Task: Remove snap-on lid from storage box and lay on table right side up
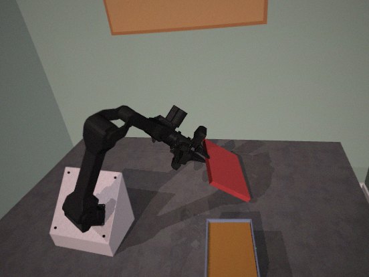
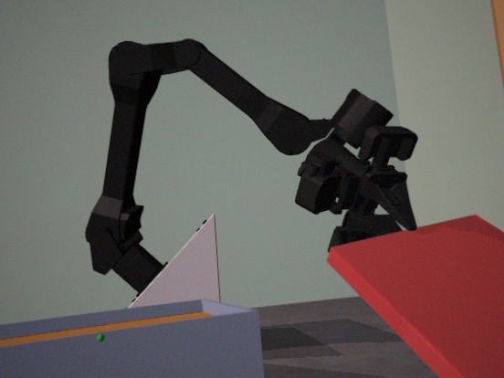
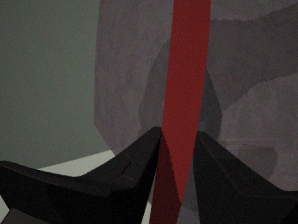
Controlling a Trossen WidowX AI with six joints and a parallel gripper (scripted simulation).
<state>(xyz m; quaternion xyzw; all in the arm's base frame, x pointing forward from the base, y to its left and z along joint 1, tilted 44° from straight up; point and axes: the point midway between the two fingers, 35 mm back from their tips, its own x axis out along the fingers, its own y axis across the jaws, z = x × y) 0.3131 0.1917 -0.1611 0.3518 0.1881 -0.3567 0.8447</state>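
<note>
Right now my gripper tip is 6 cm short of the red lid, 5 cm above it and 2 cm to the right of it. Round my gripper tip: storage box 33 cm to the right, 9 cm below, 9 cm ahead.
</note>
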